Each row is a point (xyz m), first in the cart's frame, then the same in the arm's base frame.
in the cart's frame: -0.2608 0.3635 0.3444
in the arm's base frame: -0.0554 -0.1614 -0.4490
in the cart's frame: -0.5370 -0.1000 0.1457
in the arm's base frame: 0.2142 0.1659 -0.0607
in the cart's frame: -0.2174 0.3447 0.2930
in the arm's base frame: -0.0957 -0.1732 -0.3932
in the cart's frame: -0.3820 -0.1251 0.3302
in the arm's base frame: 0.2893 -0.0618 -0.0956
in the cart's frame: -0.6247 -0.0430 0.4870
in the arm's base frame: 0.4420 0.0699 -0.3183
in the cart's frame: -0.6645 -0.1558 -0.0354
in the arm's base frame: 0.1806 0.3662 0.0438
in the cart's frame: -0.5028 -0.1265 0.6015
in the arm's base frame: 0.5204 -0.0952 -0.2792
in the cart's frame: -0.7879 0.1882 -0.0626
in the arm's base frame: -0.0014 0.4948 -0.2472
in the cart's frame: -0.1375 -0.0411 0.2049
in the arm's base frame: 0.0533 -0.2069 -0.0195
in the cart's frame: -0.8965 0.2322 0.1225
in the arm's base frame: 0.1390 0.4956 -0.4154
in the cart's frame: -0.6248 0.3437 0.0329
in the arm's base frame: -0.1015 0.3096 -0.3721
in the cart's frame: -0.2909 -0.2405 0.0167
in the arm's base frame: 0.1151 0.0158 0.1934
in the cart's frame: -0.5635 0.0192 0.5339
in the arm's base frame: 0.4094 -0.0051 -0.3742
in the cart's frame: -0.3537 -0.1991 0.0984
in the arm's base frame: 0.1694 0.0295 0.0975
